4 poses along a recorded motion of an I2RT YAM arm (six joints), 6.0 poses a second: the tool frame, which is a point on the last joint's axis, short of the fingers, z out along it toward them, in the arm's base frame.
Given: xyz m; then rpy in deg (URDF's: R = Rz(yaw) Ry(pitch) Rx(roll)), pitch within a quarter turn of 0, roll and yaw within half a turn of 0.
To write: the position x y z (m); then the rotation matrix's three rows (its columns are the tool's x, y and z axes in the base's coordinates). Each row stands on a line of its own. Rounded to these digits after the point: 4 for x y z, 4 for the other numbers.
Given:
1: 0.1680 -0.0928 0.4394 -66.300 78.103 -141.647
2: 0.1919 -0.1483 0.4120 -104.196 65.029 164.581
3: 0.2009 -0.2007 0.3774 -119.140 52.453 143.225
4: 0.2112 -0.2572 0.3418 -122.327 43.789 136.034
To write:
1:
0.1680 -0.0928 0.4394
-0.1617 0.9521 0.2597
-0.1279 0.2408 -0.9621
-0.9785 -0.1888 0.0829

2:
0.1919 -0.1483 0.4120
-0.4070 0.9124 -0.0434
0.1122 0.0028 -0.9937
-0.9065 -0.4093 -0.1035

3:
0.2009 -0.2007 0.3774
-0.4881 0.8462 -0.2137
0.3648 -0.0245 -0.9307
-0.7929 -0.5323 -0.2968

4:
0.2112 -0.2572 0.3418
-0.5196 0.7921 -0.3203
0.5012 -0.0211 -0.8651
-0.6920 -0.6100 -0.3860

